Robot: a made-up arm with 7 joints.
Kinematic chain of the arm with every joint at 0, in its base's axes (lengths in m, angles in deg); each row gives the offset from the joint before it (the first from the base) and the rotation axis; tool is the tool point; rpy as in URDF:
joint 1: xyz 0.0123 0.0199 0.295 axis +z
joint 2: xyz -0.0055 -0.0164 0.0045 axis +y
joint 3: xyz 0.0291 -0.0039 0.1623 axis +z
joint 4: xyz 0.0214 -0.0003 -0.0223 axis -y
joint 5: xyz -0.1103 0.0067 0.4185 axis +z
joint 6: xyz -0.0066 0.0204 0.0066 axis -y
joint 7: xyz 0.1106 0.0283 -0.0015 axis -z
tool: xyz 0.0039 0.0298 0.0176 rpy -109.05 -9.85 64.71
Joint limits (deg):
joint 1: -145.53..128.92
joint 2: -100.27..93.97
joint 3: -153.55..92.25
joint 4: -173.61..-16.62
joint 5: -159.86..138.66
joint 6: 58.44..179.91
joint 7: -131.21..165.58
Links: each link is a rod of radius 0.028 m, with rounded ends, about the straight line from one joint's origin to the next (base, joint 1, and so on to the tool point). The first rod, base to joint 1, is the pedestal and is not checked.
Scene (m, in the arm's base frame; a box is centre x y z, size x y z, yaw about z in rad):
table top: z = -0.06
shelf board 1: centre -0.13 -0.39 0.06 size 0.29 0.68 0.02 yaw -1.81
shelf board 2: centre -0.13 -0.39 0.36 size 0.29 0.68 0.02 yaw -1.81
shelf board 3: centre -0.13 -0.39 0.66 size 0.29 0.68 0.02 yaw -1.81
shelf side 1: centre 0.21 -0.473 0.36 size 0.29 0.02 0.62 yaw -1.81
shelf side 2: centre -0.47 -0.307 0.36 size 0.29 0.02 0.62 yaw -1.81
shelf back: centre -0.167 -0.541 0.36 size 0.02 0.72 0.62 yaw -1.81
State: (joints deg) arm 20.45 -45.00 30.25 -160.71 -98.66 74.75 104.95
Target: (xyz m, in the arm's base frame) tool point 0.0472 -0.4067 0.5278
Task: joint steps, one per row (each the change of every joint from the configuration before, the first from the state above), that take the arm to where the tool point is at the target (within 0.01 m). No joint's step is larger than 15 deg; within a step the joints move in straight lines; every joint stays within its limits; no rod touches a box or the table.
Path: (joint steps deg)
1: -3.09 -13.82 -7.14 -1.53 -14.63 0.57 -2.00
2: -3.08 -13.82 -7.14 -1.54 -14.63 0.58 -2.00
3: -3.09 -13.81 -7.14 -1.53 -14.64 0.57 -2.00
4: -3.08 -13.82 -7.13 -1.53 -14.63 0.57 -2.00
5: -14.77 0.00 -5.63 -1.69 8.15 -4.65 12.33
6: -14.78 0.00 -5.62 -1.70 8.14 -4.65 12.33
7: -14.77 0.00 -5.62 -1.69 8.14 -4.65 12.33
8: -14.77 0.00 -5.62 -1.69 8.15 -4.65 12.33
9: -3.68 8.32 0.90 6.02 8.46 0.00 -13.30
10: -3.68 8.33 0.90 6.02 8.45 0.00 -13.31
11: -3.67 8.32 0.90 6.02 8.46 0.00 -13.30

